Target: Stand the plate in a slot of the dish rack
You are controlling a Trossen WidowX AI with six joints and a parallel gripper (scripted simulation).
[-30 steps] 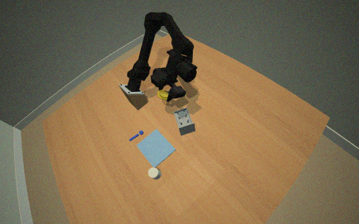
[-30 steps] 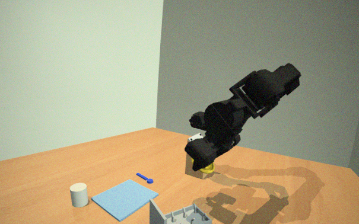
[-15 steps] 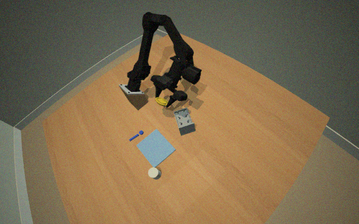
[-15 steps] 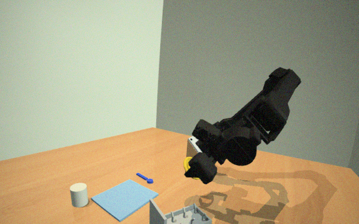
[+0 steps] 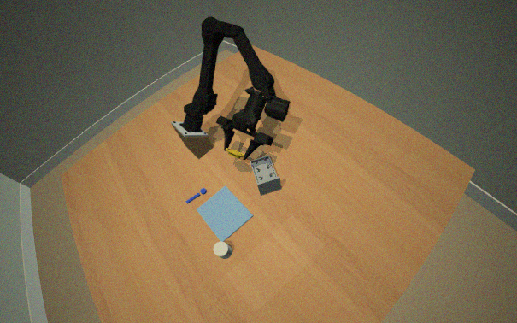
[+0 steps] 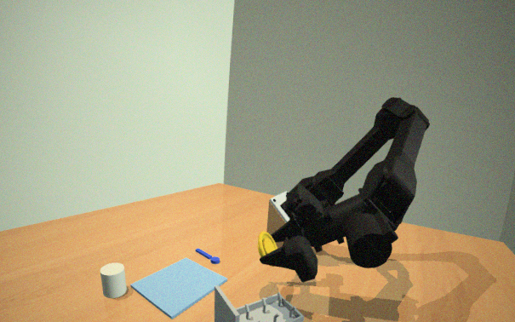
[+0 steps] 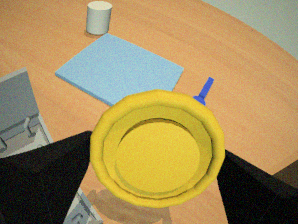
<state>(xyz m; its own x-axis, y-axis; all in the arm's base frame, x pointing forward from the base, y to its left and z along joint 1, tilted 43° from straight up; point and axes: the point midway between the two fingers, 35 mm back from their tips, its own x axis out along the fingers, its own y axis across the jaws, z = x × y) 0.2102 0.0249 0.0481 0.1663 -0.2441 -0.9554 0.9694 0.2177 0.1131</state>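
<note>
Now: the grey dish rack 90 mm ahead of my gripper tip, 70 mm below it and 40 mm to the left of it. The rest, counted from my gripper tip: small blue spoon (170 mm to the right, 90 mm below, 50 mm behind); yellow plate (10 mm to the left); white cup (240 mm to the right, 170 mm ahead, 70 mm below).
</note>
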